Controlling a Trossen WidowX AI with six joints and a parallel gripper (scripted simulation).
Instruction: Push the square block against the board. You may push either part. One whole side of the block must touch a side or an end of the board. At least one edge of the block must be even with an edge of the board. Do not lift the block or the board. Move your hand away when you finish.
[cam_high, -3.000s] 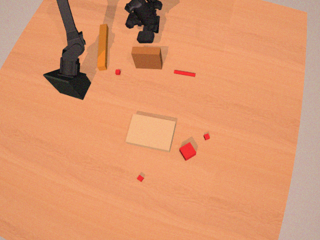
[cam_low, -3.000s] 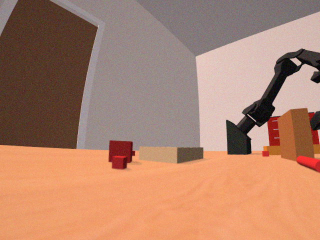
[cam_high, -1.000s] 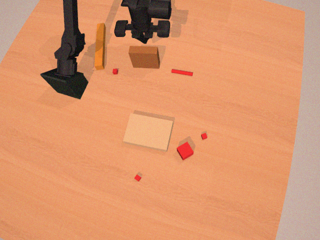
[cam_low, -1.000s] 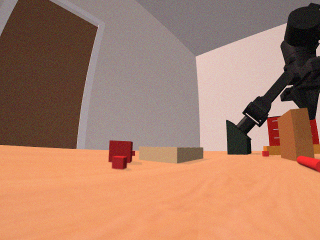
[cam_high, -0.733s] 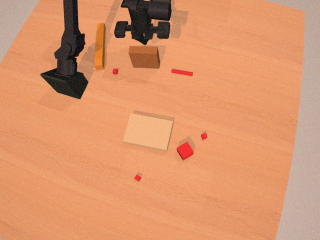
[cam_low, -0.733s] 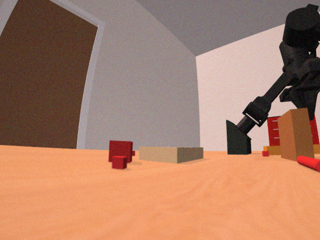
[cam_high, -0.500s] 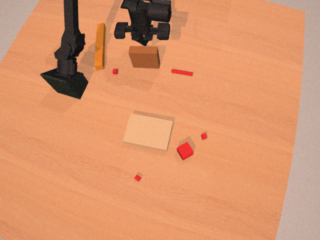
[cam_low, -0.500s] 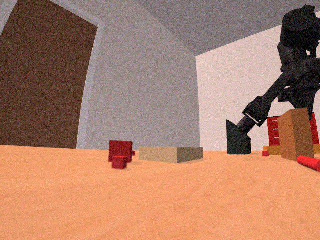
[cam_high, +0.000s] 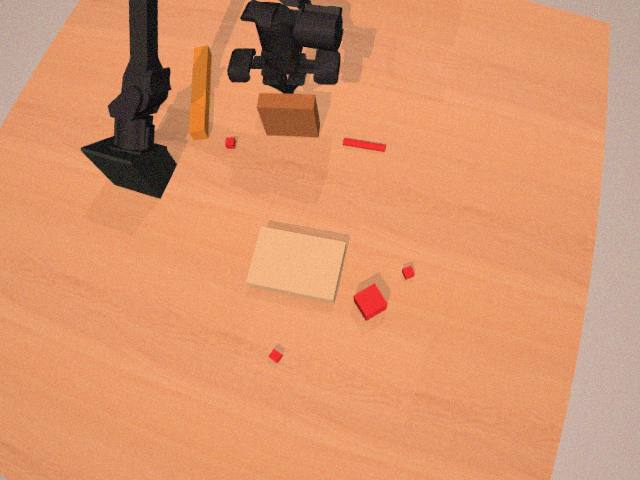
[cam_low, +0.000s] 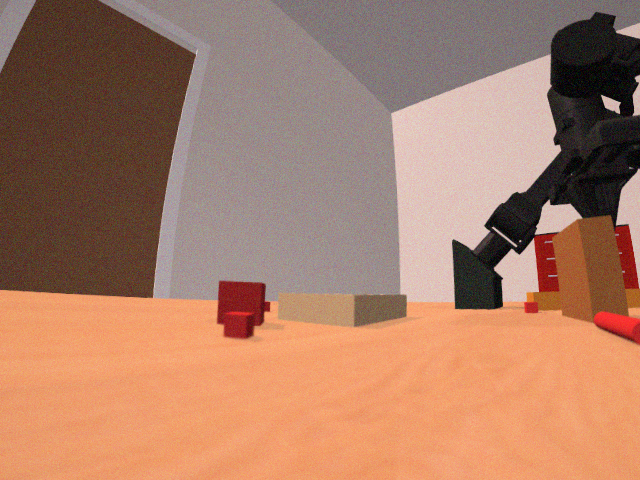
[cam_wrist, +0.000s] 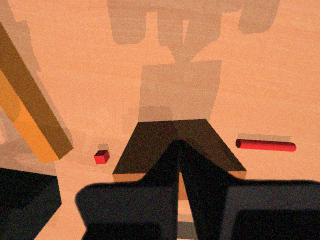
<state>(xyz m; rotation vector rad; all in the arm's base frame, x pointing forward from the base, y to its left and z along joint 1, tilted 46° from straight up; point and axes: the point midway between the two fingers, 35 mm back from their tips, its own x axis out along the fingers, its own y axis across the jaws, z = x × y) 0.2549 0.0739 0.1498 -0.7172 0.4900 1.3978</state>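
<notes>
Right now the thin red rod is 140 mm ahead of my gripper tip, 80 mm below it and 40 mm to the right of it. The rest, counted from my gripper tip: long orange board 210 mm behind, 70 mm below, 30 mm to the left; pale tan board 290 mm to the right, 70 mm below, 70 mm ahead; brown square block 30 mm to the right, 30 mm below.
</notes>
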